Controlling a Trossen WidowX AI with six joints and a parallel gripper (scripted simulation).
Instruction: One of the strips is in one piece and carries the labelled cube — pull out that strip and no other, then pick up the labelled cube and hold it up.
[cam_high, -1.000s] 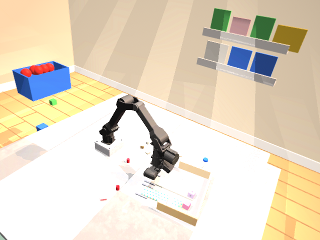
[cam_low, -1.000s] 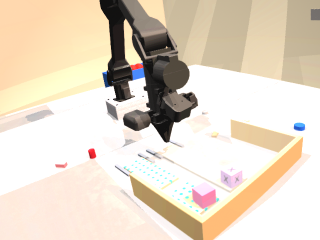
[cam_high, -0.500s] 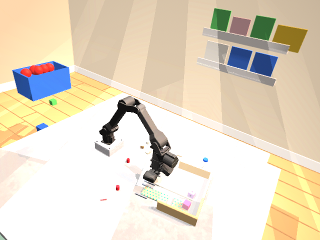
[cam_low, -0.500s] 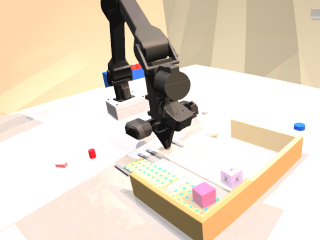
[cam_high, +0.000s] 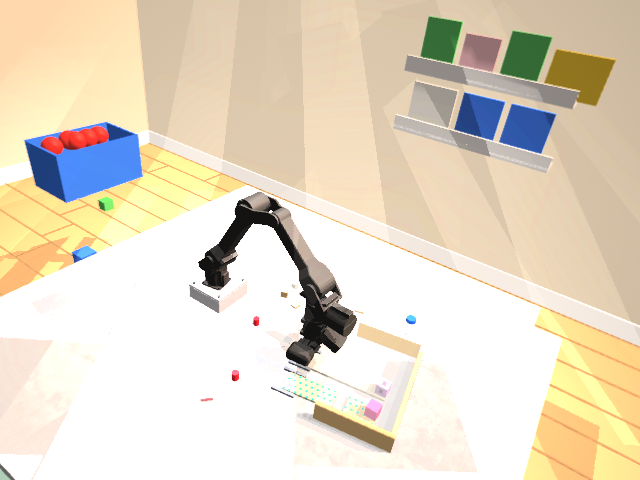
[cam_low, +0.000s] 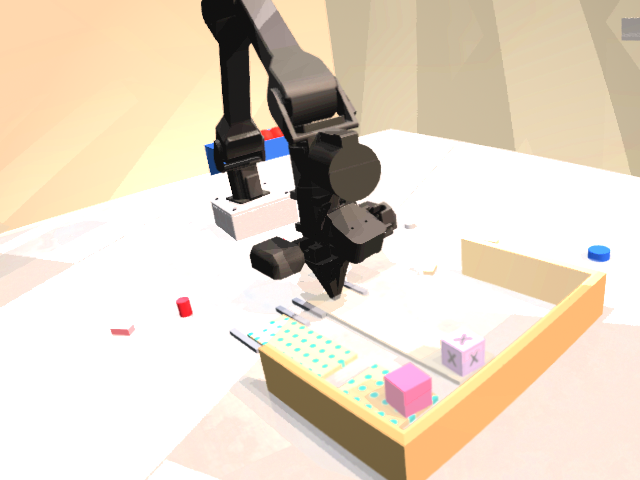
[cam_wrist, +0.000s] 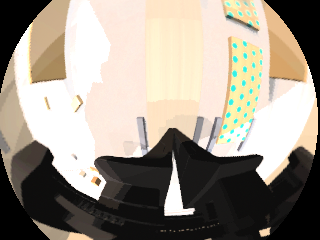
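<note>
The pale cream strip is 100 mm ahead of my gripper tip. From my gripper tip the other things lie so: blue disc (310 mm to the left, 200 mm ahead); labelled cube (210 mm ahead, 10 mm above); small orange cube (200 mm to the left, 190 mm behind).
</note>
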